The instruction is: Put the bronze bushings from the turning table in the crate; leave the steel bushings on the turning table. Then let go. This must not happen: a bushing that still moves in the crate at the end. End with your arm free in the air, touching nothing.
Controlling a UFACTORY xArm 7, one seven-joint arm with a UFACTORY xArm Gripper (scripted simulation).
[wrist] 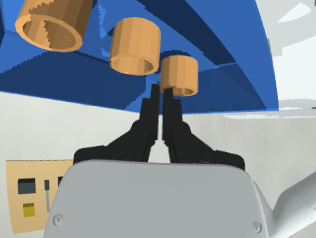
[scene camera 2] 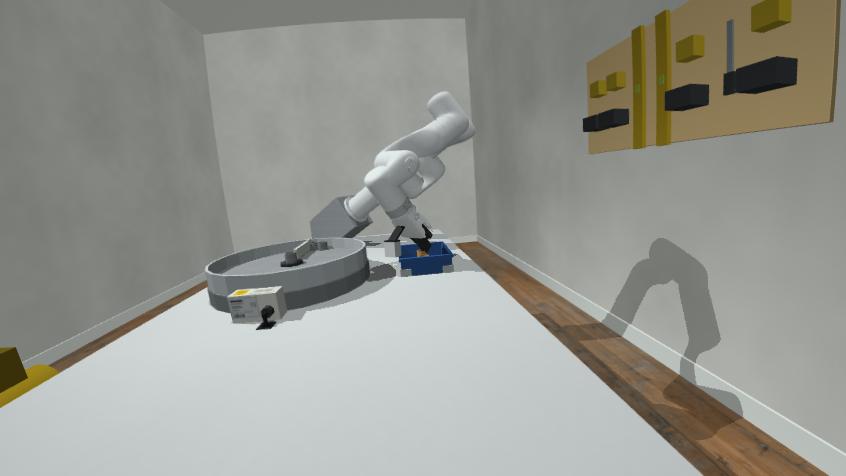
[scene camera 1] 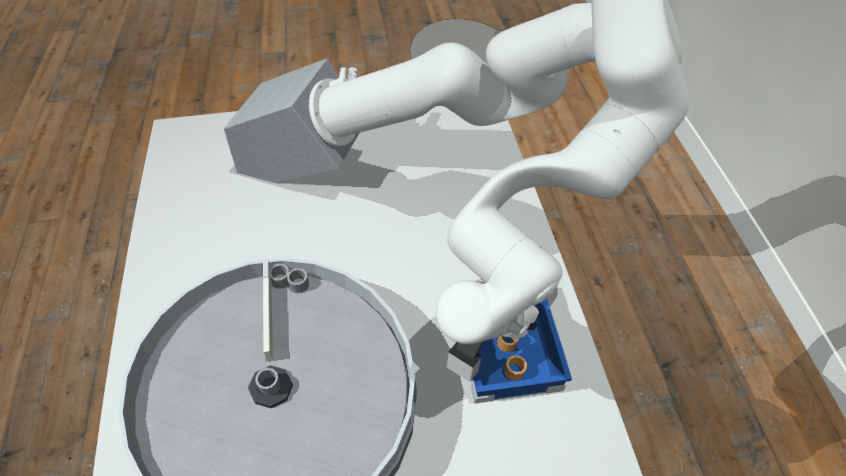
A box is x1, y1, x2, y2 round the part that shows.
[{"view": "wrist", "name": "my gripper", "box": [43, 84, 268, 237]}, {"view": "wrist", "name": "bronze bushing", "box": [160, 55, 197, 95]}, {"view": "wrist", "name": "bronze bushing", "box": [109, 17, 160, 74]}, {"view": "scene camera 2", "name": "my gripper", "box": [384, 204, 432, 257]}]
